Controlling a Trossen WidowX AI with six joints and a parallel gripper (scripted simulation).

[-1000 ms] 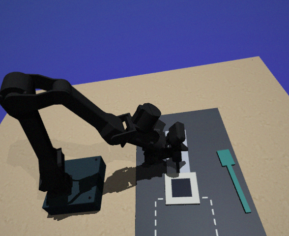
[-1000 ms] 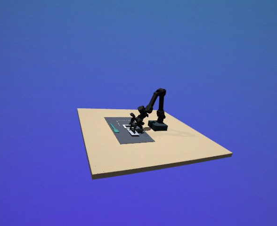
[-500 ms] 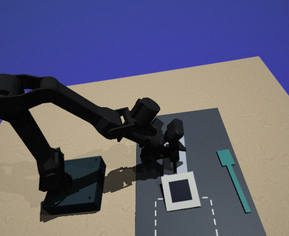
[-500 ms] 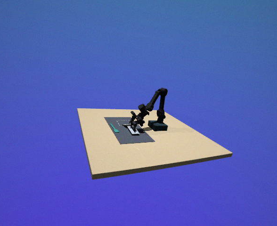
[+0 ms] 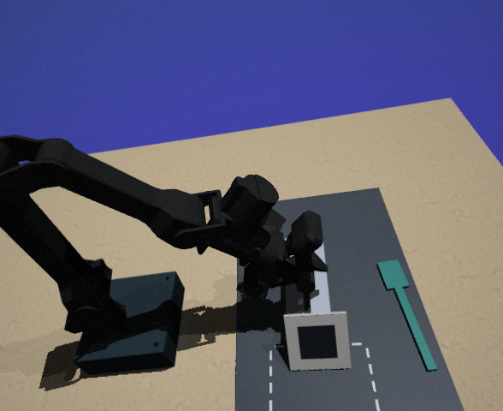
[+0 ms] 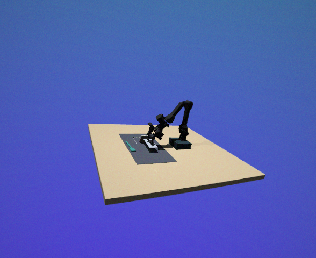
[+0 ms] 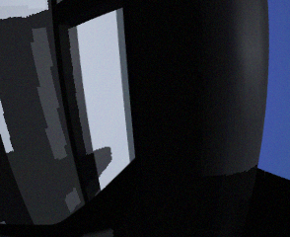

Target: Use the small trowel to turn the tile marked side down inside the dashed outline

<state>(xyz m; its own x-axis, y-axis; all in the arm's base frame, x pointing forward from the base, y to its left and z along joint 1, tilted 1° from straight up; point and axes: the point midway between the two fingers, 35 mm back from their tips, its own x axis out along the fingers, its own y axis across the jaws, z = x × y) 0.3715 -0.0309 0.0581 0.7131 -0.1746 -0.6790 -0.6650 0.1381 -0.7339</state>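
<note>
The tile is 4 cm behind my gripper tip, 9 cm to the right of it and 6 cm below it. From my gripper tip the other things lie so: teal trowel (14 cm ahead, 3 cm to the right, 10 cm below); then dark mat (3 cm to the right, 12 cm below).
</note>
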